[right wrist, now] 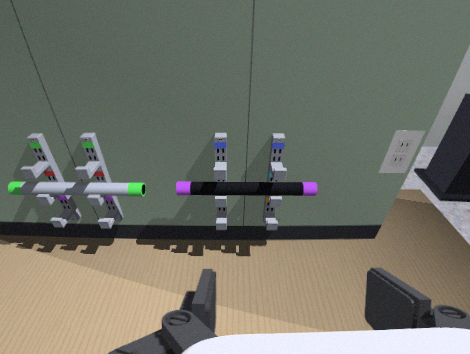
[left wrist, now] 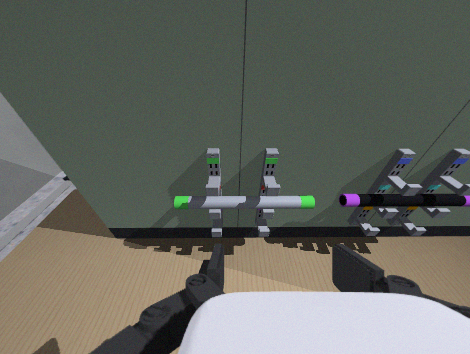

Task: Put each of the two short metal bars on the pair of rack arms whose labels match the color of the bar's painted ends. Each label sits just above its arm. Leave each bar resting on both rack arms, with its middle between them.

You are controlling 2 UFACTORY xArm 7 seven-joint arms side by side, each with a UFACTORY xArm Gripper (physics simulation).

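Places are measured from the left arm's base along level axes (x back, y right, z up), in metres.
Pixels of known places: left gripper, fingertip midpoint: (left wrist: 277, 262); right gripper, fingertip midpoint: (right wrist: 291, 294).
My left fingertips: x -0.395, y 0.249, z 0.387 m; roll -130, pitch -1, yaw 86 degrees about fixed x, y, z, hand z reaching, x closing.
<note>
Behind a point stands the place of what it marks.
A silver-grey bar with green ends (left wrist: 235, 202) {z 0.234, x -0.595, y 0.229 m} (right wrist: 55, 188) {z 0.233, x -0.595, y 0.211 m} lies level across the middle arms of the left rack (left wrist: 213, 153) (right wrist: 89, 137), whose labels are green (left wrist: 271, 161) {z 0.323, x -0.625, y 0.304 m}, red (right wrist: 49, 174) {z 0.247, x -0.630, y 0.183 m} and purple (right wrist: 61, 198) {z 0.173, x -0.630, y 0.183 m} from top down. A black bar with purple ends (left wrist: 415, 200) {z 0.234, x -0.583, y 0.645 m} (right wrist: 235, 188) {z 0.233, x -0.584, y 0.615 m} lies level across the middle arms of the right rack (left wrist: 406, 152) {z 0.343, x -0.617, y 0.578 m} (right wrist: 220, 136) {z 0.343, x -0.616, y 0.584 m}, labelled blue (right wrist: 220, 145) {z 0.324, x -0.613, y 0.584 m}, teal (left wrist: 384, 188) {z 0.246, x -0.613, y 0.586 m} and orange (left wrist: 367, 209) {z 0.169, x -0.612, y 0.583 m}. My left gripper (left wrist: 277, 262) {z 0.387, x -0.395, y 0.249 m} is open, apart from the silver bar. My right gripper (right wrist: 291, 294) {z 0.445, x -0.228, y 0.624 m} is open, apart from the black bar.
Both racks are fixed to a green wall (left wrist: 125, 75) {z 0.472, x -0.655, y 0.056 m} (right wrist: 150, 65) {z 0.477, x -0.639, y 0.460 m} with a dark baseboard (left wrist: 165, 233) {z 0.028, x -0.657, y 0.010 m} (right wrist: 320, 232) {z 0.031, x -0.622, y 0.865 m} above the wooden floor. A socket plate (right wrist: 387, 162) {z 0.273, x -0.617, y 0.973 m} is on the wall at the right. A dark object (right wrist: 452, 160) stands beyond the wall's right edge.
</note>
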